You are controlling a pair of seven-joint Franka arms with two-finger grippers.
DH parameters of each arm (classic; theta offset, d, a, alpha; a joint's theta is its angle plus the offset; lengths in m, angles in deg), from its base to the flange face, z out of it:
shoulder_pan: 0 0.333 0 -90
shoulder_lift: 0 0 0 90
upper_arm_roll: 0 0.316 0.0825 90
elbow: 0 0 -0.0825 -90
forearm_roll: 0 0.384 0 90
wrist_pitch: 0 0 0.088 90
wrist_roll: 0 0.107 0 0
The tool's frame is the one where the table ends.
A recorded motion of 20 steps. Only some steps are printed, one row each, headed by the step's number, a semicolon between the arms.
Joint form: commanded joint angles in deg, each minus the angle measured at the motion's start. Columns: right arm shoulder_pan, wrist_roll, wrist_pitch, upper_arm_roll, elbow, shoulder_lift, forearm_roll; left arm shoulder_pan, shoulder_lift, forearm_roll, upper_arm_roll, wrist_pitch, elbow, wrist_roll.
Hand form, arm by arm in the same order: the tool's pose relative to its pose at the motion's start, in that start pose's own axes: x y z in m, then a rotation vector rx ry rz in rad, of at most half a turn. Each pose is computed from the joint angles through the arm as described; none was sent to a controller.
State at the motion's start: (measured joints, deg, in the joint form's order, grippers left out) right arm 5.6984 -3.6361 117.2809 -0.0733 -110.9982 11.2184 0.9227; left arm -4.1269 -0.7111 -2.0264 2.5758 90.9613 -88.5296 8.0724
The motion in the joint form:
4: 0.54 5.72 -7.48 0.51 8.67 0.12 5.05; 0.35 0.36 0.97 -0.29 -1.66 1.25 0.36
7: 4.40 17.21 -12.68 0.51 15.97 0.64 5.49; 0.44 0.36 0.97 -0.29 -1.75 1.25 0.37
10: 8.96 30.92 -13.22 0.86 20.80 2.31 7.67; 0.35 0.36 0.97 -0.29 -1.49 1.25 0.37
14: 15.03 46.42 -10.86 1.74 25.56 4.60 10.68; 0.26 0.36 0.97 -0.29 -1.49 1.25 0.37
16: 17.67 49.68 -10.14 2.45 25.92 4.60 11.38; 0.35 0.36 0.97 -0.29 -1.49 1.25 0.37
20: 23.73 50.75 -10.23 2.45 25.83 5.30 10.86; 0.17 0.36 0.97 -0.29 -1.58 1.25 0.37
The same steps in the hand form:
4: 0.0146 -0.0174 -0.0590 0.0843 0.0187 0.1084; -0.0010 -0.0020 -0.0042 0.0152 -0.0158 0.0057
7: 0.0225 -0.0613 -0.1061 0.0945 0.0327 0.2328; -0.0013 -0.0028 -0.0041 0.0150 -0.0173 0.0043
10: 0.0303 -0.1191 -0.1274 0.1431 0.0495 0.3897; -0.0007 -0.0020 -0.0045 0.0156 -0.0128 0.0059
14: 0.0330 -0.2017 -0.1453 0.2309 0.0702 0.5472; -0.0006 -0.0011 -0.0045 0.0155 -0.0128 0.0075
16: 0.0237 -0.2387 -0.1485 0.2526 0.0654 0.5486; -0.0007 -0.0020 -0.0045 0.0156 -0.0128 0.0059
20: 0.0017 -0.3035 -0.1362 0.2299 0.0425 0.4623; -0.0006 -0.0003 -0.0043 0.0152 -0.0144 0.0090

